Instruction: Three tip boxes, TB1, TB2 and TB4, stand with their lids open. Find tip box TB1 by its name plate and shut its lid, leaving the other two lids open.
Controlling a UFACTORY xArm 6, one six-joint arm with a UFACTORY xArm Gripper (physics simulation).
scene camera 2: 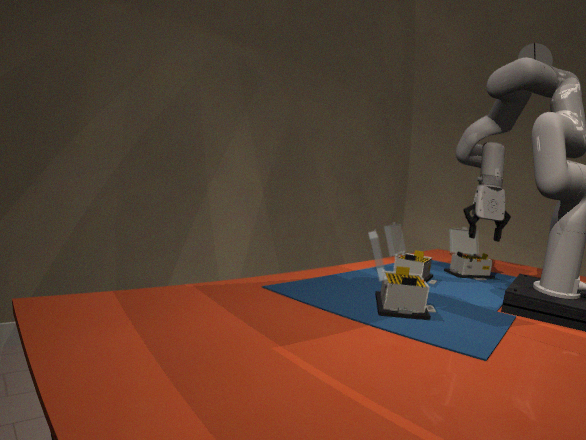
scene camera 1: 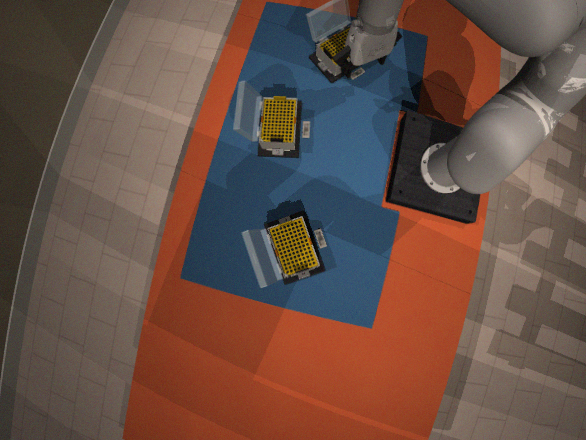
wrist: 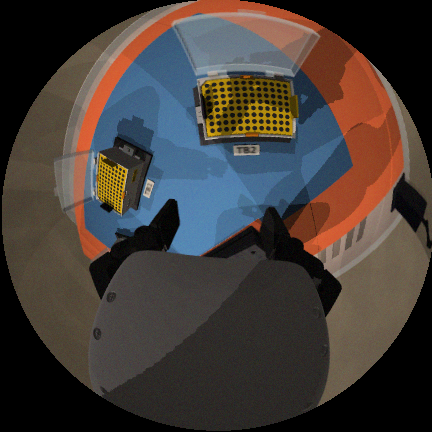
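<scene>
The far tip box has a plate reading TB2; its clear lid stands open. The middle tip box has its lid open; its plate is too small to read surely. The near tip box has its lid open; its plate is unreadable. Which of these two is TB1 I cannot tell. My gripper is open and empty, above and beside TB2, partly covering it in scene camera 1.
The boxes stand on a blue mat on the orange table. The arm's black base plate stands at the mat's right edge in scene camera 1. The upright lids rise above their boxes.
</scene>
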